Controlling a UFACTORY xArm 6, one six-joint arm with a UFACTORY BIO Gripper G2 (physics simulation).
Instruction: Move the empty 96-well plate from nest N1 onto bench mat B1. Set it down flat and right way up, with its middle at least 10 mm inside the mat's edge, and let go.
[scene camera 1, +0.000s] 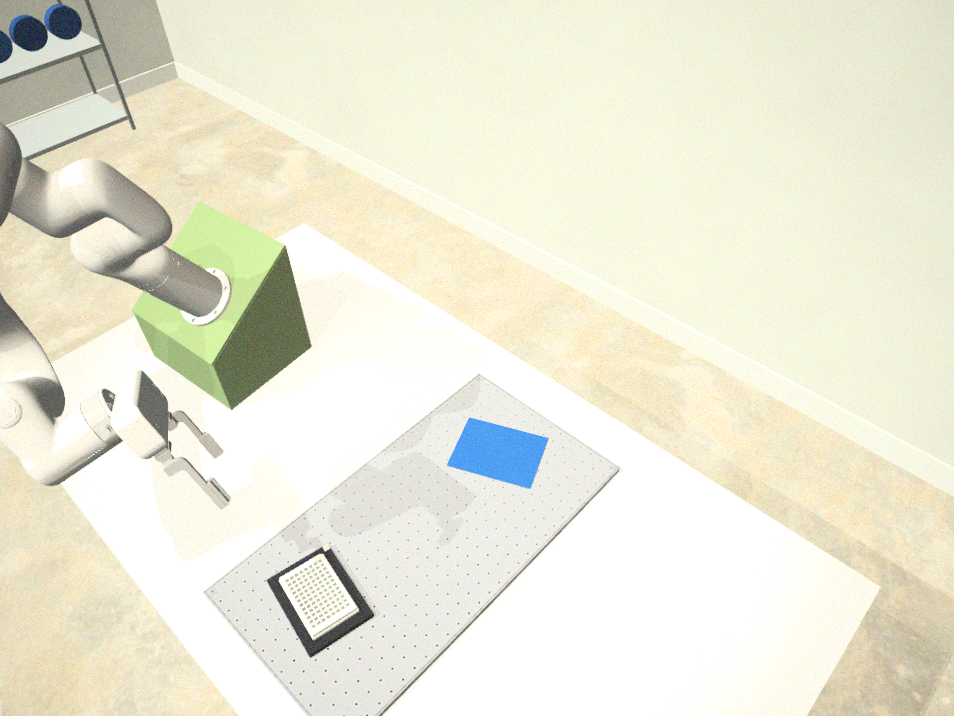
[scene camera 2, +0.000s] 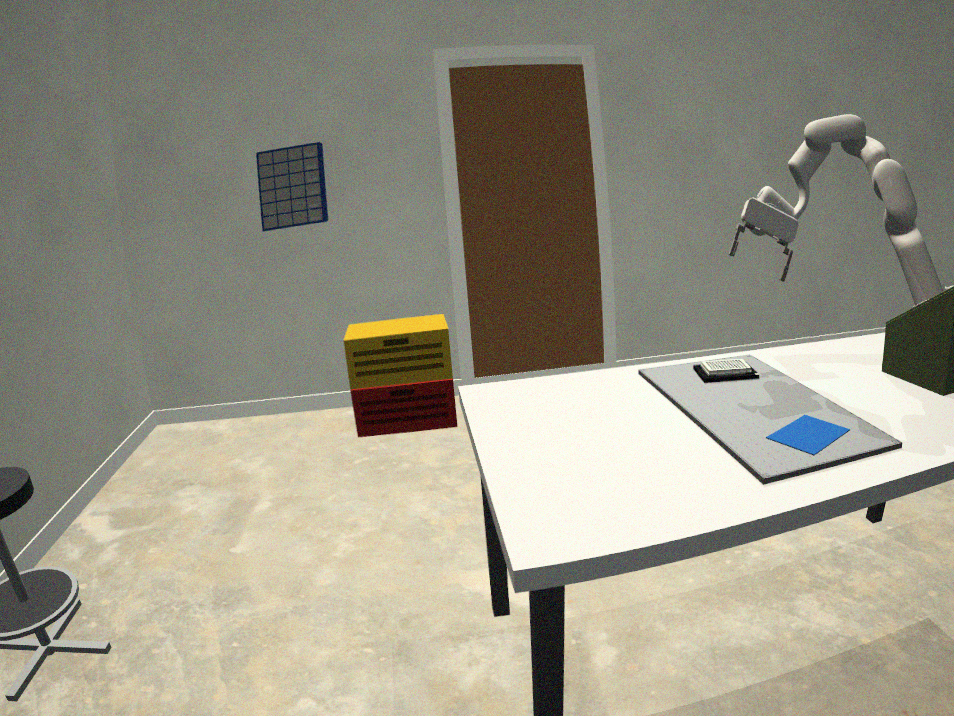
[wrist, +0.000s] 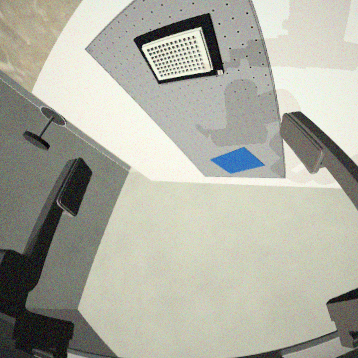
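Pixels of known places: hand, its tool point: (scene camera 1: 213, 467) (scene camera 2: 759, 260) (wrist: 179, 162); arm's base, origin of its link: (scene camera 1: 207, 297) (scene camera 2: 931, 305).
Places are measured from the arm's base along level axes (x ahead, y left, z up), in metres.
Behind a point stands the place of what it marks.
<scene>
The white 96-well plate (scene camera 1: 318, 594) {x 0.635, y -0.117, z -0.164 m} (scene camera 2: 726, 366) {x 0.633, y -0.106, z -0.166 m} (wrist: 177, 56) {x 0.626, y -0.118, z -0.166 m} sits flat, wells up, in the black nest (scene camera 1: 343, 578) {x 0.627, y -0.067, z -0.178 m} (scene camera 2: 702, 373) {x 0.706, y -0.100, z -0.178 m} (wrist: 211, 40) {x 0.555, y -0.128, z -0.178 m}. The blue bench mat (scene camera 1: 498, 453) {x 0.577, y 0.313, z -0.188 m} (scene camera 2: 809, 434) {x 0.576, y 0.322, z -0.188 m} (wrist: 237, 160) {x 0.566, y 0.304, z -0.188 m} lies flat towards the other end of the same perforated board and is bare. My gripper (scene camera 1: 216, 470) {x 0.511, y -0.168, z 0.105 m} (scene camera 2: 759, 256) {x 0.511, y -0.168, z 0.105 m} (wrist: 189, 165) {x 0.511, y -0.168, z 0.105 m} is open, with nothing between its fingers. It hangs tilted, high above the table and well apart from the plate and the mat. Nest and mat labels are not readable.
The grey perforated board (scene camera 1: 416, 601) {x 0.734, y 0.012, z -0.190 m} (scene camera 2: 724, 416) {x 0.733, y 0.177, z -0.188 m} (wrist: 185, 110) {x 0.683, y 0.048, z -0.190 m} lies on the white table (scene camera 1: 655, 616) {x 0.998, y 0.314, z -0.203 m} (scene camera 2: 577, 477) {x 1.089, y 0.366, z -0.203 m} (wrist: 115, 105) {x 0.938, y -0.006, z -0.203 m}. A green slanted block (scene camera 1: 262, 331) {x 0.091, y 0.066, z -0.069 m} (scene camera 2: 920, 342) {x 0.089, y 0.073, z -0.083 m} carries the arm's base. A yellow and red cabinet (scene camera 2: 400, 373) stands on the floor beyond the table.
</scene>
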